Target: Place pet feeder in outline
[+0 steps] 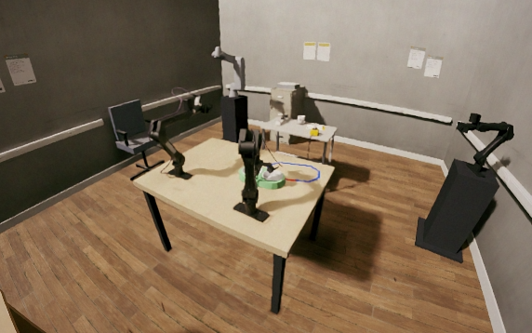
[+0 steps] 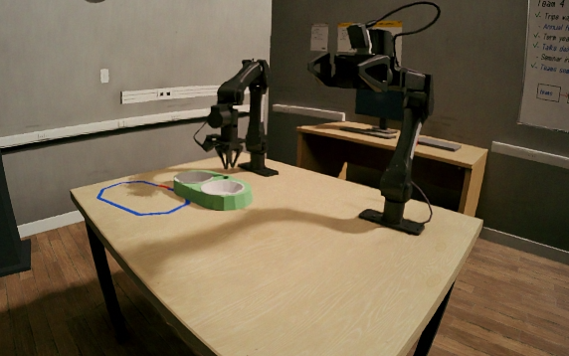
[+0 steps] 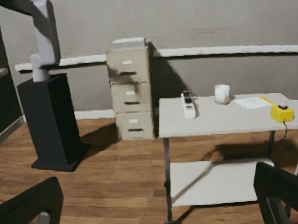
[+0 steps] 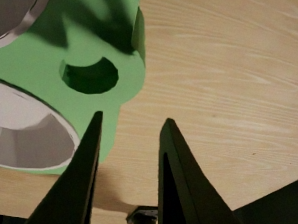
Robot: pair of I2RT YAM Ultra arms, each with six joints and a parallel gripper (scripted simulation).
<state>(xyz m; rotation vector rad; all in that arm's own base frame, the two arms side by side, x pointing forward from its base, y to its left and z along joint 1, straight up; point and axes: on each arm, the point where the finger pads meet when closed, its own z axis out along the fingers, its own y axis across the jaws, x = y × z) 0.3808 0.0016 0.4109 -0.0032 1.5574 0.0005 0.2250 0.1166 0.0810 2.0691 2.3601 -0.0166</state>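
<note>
Now: right hand 8 cm short of the green pet feeder, 6 cm above it and 2 cm to the right of it.
</note>
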